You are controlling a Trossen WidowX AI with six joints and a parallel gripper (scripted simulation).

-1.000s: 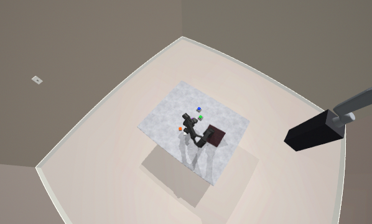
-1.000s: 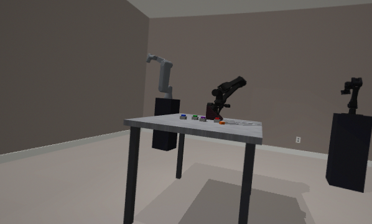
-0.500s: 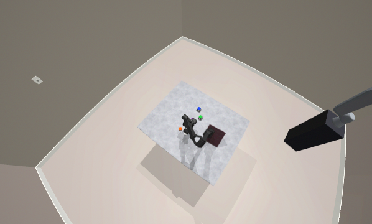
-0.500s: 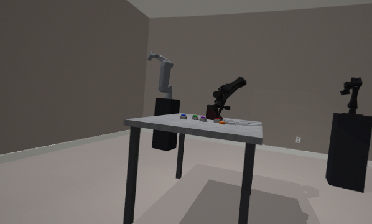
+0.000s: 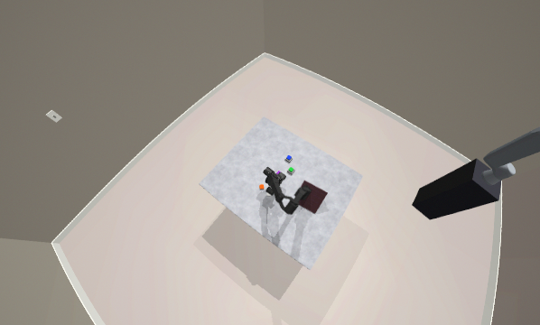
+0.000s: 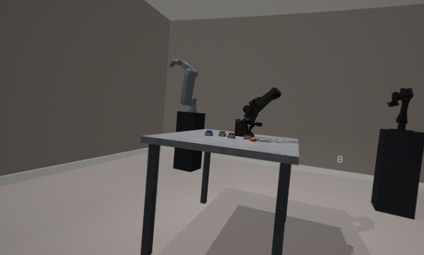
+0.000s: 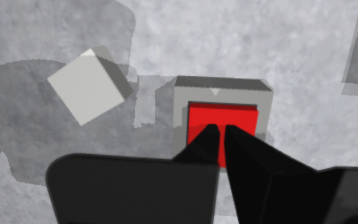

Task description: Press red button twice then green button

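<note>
My gripper tip is now 1 cm above the red button. Round my gripper tip: orange block (9 cm ahead, 7 cm to the left, 2 cm below); then purple button (11 cm to the right, 6 cm ahead, 1 cm below); then white block (7 cm to the left, 2 cm below, 1 cm ahead).
</note>
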